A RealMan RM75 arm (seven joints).
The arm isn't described. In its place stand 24 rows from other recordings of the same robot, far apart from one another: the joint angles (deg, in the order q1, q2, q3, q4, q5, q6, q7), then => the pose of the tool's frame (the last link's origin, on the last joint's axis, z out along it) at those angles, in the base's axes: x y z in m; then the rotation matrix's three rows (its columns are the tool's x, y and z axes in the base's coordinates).
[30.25, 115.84, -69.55, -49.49, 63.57, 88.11, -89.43] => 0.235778, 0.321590, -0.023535; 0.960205, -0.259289, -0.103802; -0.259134, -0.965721, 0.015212; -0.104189, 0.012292, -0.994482
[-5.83, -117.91, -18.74, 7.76, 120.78, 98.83, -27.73] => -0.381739, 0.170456, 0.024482; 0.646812, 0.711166, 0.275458; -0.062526, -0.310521, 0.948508; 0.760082, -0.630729, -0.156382
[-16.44, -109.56, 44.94, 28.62, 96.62, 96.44, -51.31] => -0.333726, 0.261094, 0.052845; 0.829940, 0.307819, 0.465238; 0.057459, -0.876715, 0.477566; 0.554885, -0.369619, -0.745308
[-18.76, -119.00, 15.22, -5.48, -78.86, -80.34, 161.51] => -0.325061, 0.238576, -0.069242; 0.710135, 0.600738, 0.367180; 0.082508, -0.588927, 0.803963; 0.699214, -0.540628, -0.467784
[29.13, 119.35, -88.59, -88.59, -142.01, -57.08, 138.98] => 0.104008, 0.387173, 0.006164; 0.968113, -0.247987, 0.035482; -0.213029, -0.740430, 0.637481; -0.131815, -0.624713, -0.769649
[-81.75, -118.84, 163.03, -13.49, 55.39, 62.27, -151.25] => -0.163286, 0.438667, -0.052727; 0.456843, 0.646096, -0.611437; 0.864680, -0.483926, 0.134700; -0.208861, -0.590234, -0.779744
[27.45, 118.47, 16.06, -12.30, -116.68, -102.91, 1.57] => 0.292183, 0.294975, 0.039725; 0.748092, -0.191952, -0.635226; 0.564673, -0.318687, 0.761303; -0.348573, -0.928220, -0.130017
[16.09, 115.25, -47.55, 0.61, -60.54, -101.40, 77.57] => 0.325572, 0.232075, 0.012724; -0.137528, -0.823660, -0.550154; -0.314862, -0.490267, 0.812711; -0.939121, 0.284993, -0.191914
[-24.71, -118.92, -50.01, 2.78, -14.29, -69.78, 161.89] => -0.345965, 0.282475, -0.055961; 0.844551, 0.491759, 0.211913; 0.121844, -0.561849, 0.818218; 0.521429, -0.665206, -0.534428
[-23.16, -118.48, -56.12, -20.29, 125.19, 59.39, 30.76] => -0.321950, 0.348340, -0.003539; 0.951734, 0.306417, 0.017635; -0.033031, 0.045133, 0.998435; 0.305141, -0.950827, 0.053076
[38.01, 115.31, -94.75, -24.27, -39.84, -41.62, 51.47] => 0.222933, 0.417618, -0.049824; 0.827128, -0.487034, -0.280458; -0.160373, -0.682812, 0.712775; -0.538646, -0.544578, -0.642880
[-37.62, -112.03, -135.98, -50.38, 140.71, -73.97, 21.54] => -0.282805, 0.406375, 0.080043; 0.106654, 0.971371, -0.212283; 0.873564, 0.010425, 0.486598; 0.474880, -0.237340, -0.847443
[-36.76, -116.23, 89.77, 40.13, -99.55, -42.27, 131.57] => -0.187272, 0.410376, -0.059942; 0.955288, -0.200578, 0.217241; -0.289014, -0.788530, 0.542854; 0.062416, -0.581368, -0.811243
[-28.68, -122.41, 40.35, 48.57, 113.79, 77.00, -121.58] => -0.260663, 0.360601, 0.017236; 0.322973, 0.906068, 0.273368; 0.714423, -0.422858, 0.557486; 0.620716, 0.015247, -0.783887
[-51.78, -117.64, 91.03, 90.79, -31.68, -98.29, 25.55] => -0.033982, 0.349473, -0.002626; 0.893565, 0.142852, -0.425600; 0.292734, -0.904161, 0.311127; -0.340366, -0.402600, -0.849744
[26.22, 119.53, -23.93, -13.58, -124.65, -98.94, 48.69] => 0.280986, 0.241987, -0.053715; 0.705158, -0.344175, -0.619916; -0.229851, -0.938037, 0.259337; -0.670761, -0.040386, -0.740573
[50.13, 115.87, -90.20, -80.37, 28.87, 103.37, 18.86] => 0.097637, 0.356272, 0.001779; 0.317116, -0.720427, 0.616783; -0.946500, -0.281419, 0.157929; 0.059798, -0.633867, -0.771127
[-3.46, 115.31, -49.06, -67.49, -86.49, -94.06, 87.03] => 0.313277, 0.217411, 0.115257; 0.721720, -0.584613, -0.370605; -0.253694, -0.721565, 0.644192; -0.644018, -0.370906, -0.669081
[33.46, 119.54, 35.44, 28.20, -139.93, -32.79, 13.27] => 0.229652, 0.346085, -0.138502; 0.762208, -0.622622, -0.177147; -0.302083, -0.584146, 0.753339; -0.572525, -0.520688, -0.633324
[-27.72, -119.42, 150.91, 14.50, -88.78, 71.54, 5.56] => -0.320505, 0.339910, 0.000533; 0.703331, 0.710754, 0.012415; -0.135323, 0.116723, 0.983902; 0.697864, -0.693689, 0.178276
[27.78, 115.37, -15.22, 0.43, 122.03, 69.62, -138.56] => 0.367139, 0.338878, 0.052692; 0.314759, -0.948536, -0.034738; 0.098129, -0.003883, 0.995166; -0.944086, -0.316646, 0.091856
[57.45, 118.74, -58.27, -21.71, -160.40, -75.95, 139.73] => 0.238399, 0.369261, -0.064972; 0.476829, -0.729045, 0.491048; -0.795026, -0.595987, -0.112840; 0.374924, -0.336591, -0.863793
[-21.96, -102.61, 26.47, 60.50, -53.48, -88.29, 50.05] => -0.347622, 0.321182, 0.221071; 0.382951, 0.913615, -0.136585; 0.688031, -0.183429, 0.702117; 0.616411, -0.362851, -0.698840
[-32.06, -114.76, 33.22, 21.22, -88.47, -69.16, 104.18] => -0.300080, 0.379703, 0.033104; 0.500700, 0.798709, 0.333711; 0.327021, -0.531483, 0.781398; 0.801472, -0.282116, -0.527308
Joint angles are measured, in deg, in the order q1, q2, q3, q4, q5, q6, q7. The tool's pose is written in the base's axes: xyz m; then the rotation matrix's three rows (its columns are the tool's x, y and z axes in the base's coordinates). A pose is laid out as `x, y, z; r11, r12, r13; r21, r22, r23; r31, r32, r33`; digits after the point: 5 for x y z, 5 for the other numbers.
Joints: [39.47 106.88 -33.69 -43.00 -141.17 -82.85 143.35]
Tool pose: 0.29750, 0.39474, 0.10712; 0.20564, -0.96995, 0.13004; -0.89207, -0.13116, 0.43244; -0.40239, -0.20493, -0.89224
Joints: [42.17 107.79 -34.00 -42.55 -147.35 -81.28 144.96]
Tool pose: 0.29307, 0.40303, 0.09852; 0.22146, -0.95284, 0.20749; -0.90841, -0.12420, 0.39922; -0.35462, -0.27690, -0.89307
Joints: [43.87 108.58 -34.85 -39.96 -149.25 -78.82 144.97]
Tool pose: 0.28988, 0.40824, 0.08333; 0.23186, -0.94548, 0.22872; -0.91641, -0.13345, 0.37733; -0.32624, -0.29709, -0.89739
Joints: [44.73 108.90 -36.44 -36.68 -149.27 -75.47 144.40]
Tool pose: 0.29092, 0.41143, 0.06919; 0.24180, -0.93962, 0.24216; -0.91919, -0.14186, 0.36739; -0.31085, -0.31143, -0.89799
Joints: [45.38 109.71 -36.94 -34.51 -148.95 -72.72 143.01]
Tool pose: 0.28970, 0.41375, 0.05600; 0.26035, -0.93556, 0.23861; -0.91529, -0.16048, 0.36945; -0.30735, -0.31459, -0.89809
